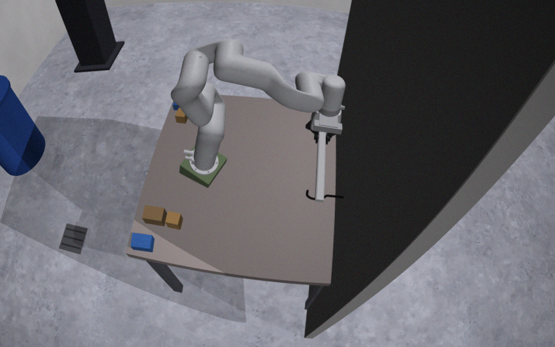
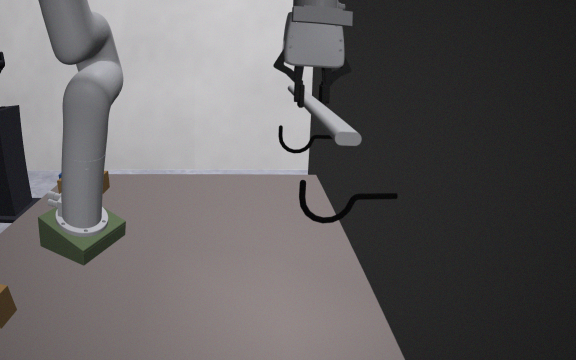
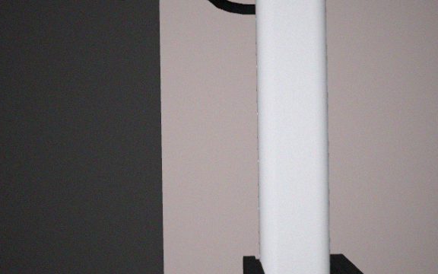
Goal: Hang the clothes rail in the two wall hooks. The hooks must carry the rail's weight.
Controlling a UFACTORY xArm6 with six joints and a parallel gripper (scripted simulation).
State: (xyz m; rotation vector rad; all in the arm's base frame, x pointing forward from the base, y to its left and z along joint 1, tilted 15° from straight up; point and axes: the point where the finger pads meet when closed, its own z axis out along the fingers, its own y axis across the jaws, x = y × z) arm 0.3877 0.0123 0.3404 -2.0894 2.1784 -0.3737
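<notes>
Right now the clothes rail is 10 mm below my hand. Round my hand: dark wall panel (130 mm above, 120 mm ahead, 10 mm to the right).
</notes>
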